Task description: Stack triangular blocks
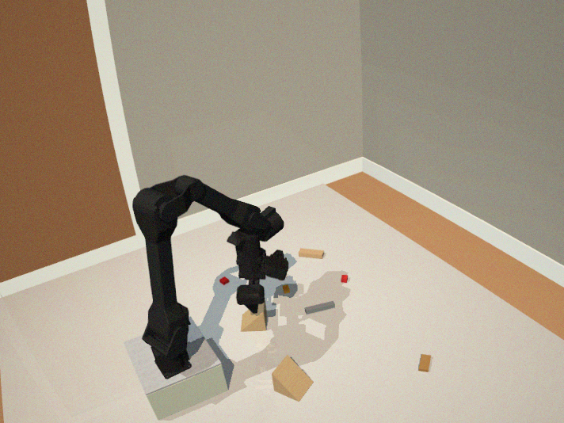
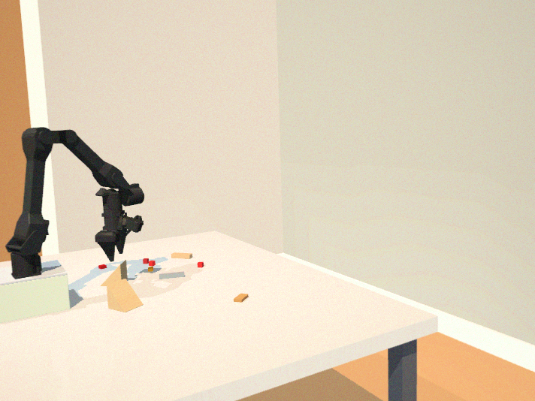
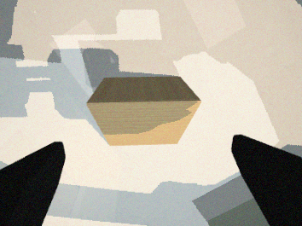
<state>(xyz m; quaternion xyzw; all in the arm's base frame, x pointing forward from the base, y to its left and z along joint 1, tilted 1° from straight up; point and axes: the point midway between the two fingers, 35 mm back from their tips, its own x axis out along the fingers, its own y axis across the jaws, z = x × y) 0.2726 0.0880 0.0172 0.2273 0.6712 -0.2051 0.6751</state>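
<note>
The tan triangular block is 70 mm below my gripper tip. The rest, counted from my gripper tip: grey bar 160 mm ahead, 60 mm to the right, 80 mm below; then orange cube 130 mm ahead, 60 mm to the left, 80 mm below; then tan bar 290 mm ahead, 150 mm to the left, 70 mm below.
</note>
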